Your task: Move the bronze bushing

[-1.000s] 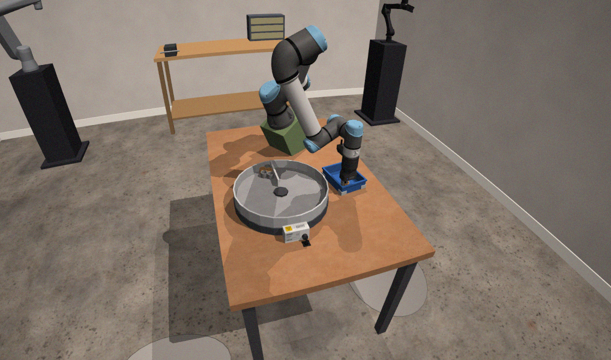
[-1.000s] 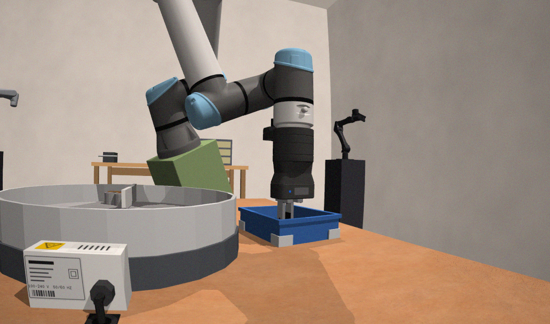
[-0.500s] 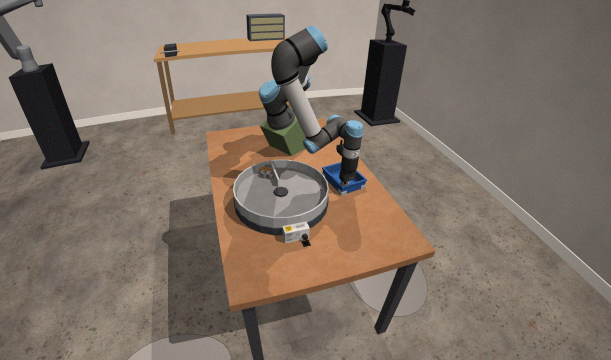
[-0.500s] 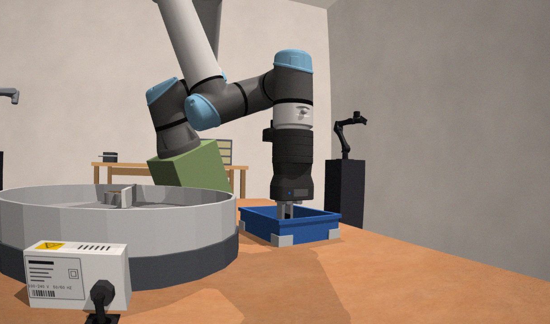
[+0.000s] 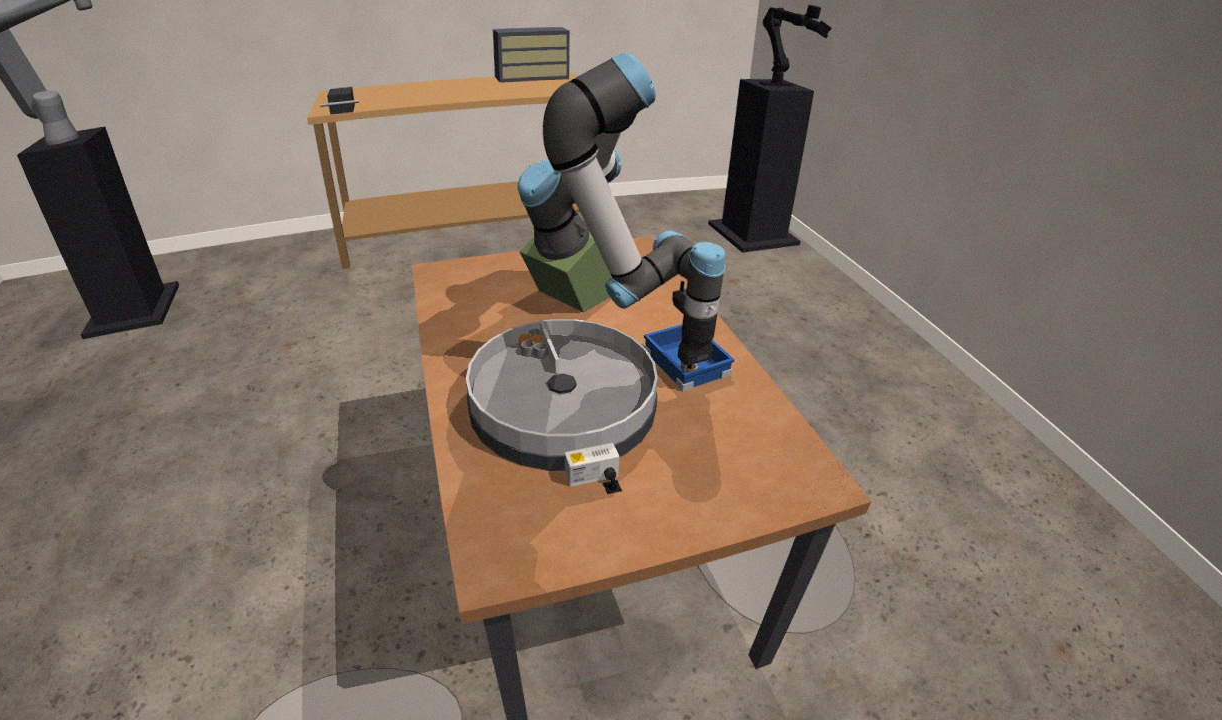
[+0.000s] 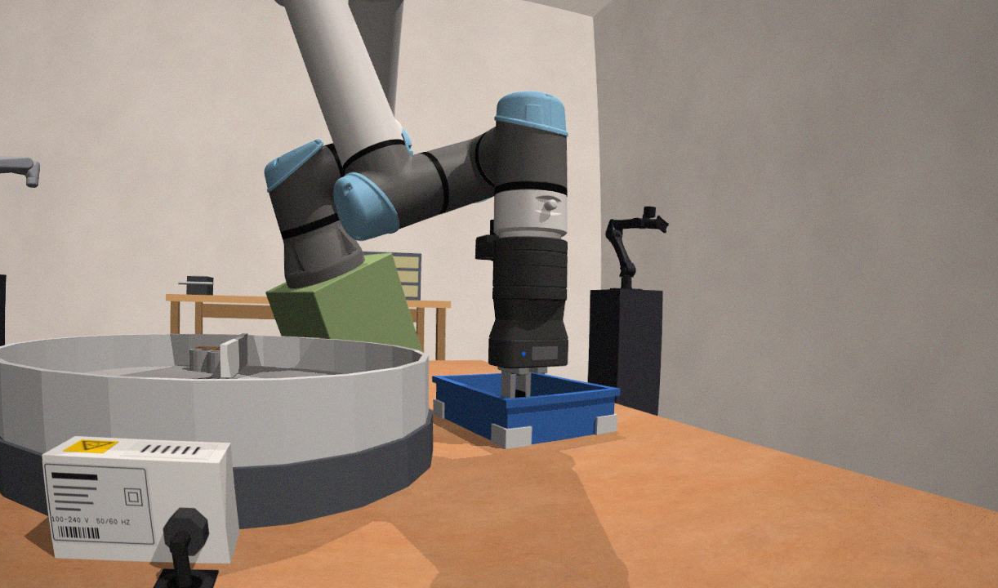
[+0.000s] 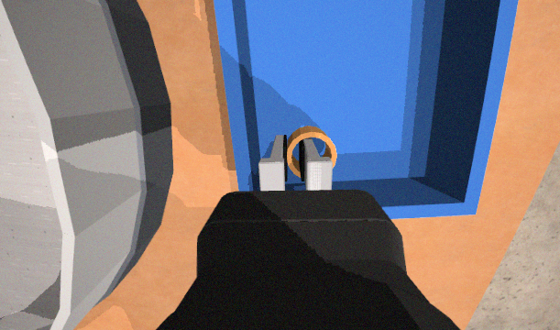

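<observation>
The blue crate lies 6 cm behind my hand, 3 cm to the left of it and 1 cm below it. The rest, counted from my hand: grey turntable (31 cm to the right, 2 cm above, 1 cm behind).
</observation>
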